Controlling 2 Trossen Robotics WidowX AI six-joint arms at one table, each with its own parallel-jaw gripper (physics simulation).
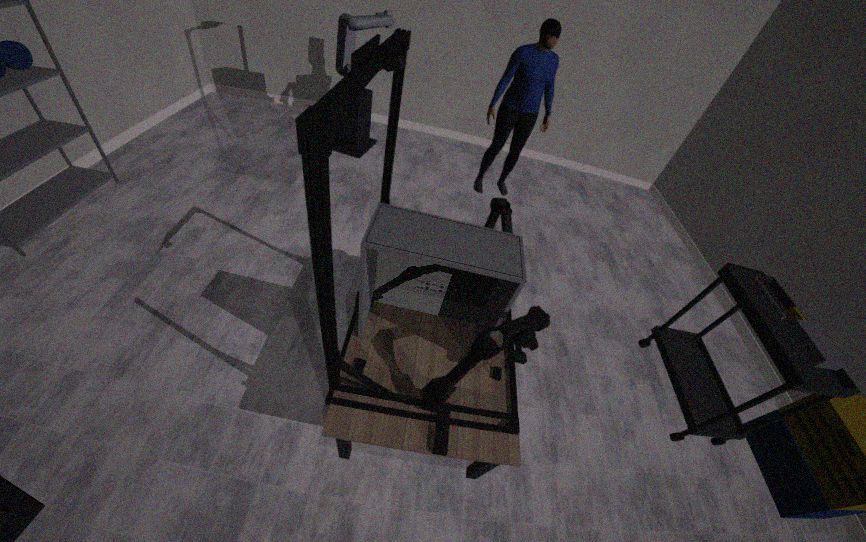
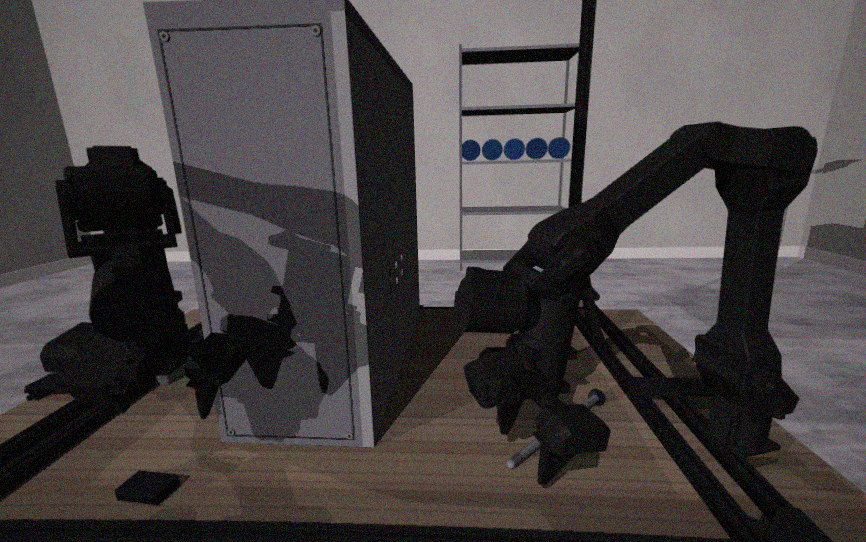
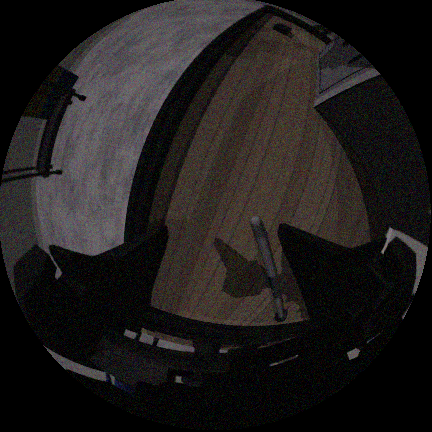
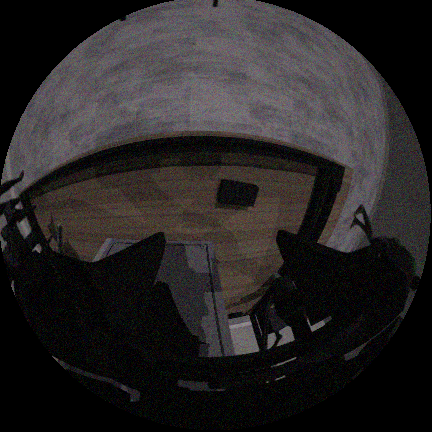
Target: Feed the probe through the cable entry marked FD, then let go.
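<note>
The probe, a thin grey rod, lies flat on the wooden table. My left gripper is open and hangs low over the probe, one finger on each side, not gripping it. The grey cabinet stands at the left. Its dark side wall carries small cable entries, whose labels are too small to read. My right gripper is open and empty in front of the cabinet's front panel.
A black gantry frame stands over the table. A small black block lies on the table. A shelf rack with blue discs, a person in blue and a dark cart stand around on the floor.
</note>
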